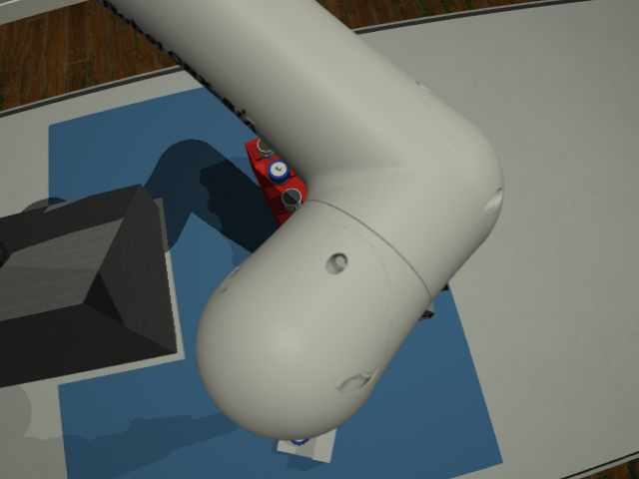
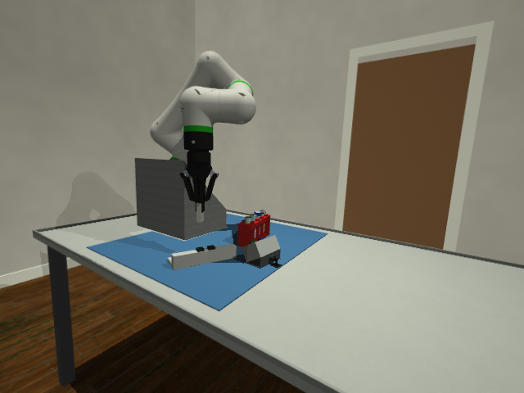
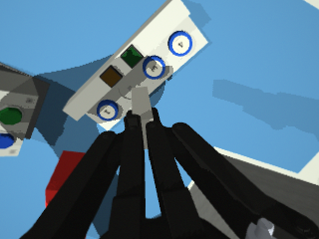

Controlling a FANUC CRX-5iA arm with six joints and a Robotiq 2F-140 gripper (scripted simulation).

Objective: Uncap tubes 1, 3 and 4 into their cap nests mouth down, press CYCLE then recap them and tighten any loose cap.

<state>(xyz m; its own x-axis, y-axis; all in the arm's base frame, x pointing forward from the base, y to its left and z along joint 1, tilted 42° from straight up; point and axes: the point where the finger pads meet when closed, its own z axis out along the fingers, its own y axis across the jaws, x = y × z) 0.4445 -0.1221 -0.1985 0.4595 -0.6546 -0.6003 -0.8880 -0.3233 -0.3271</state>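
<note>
My gripper is now 140 mm short of the blue cycle key, 160 mm to the right of it and 110 mm above it. From my hand the other things lie so: green ready key (140 mm ahead, 120 mm to the left, 110 mm below); then small desk (160 mm ahead, 140 mm to the left, 120 mm below).
</note>
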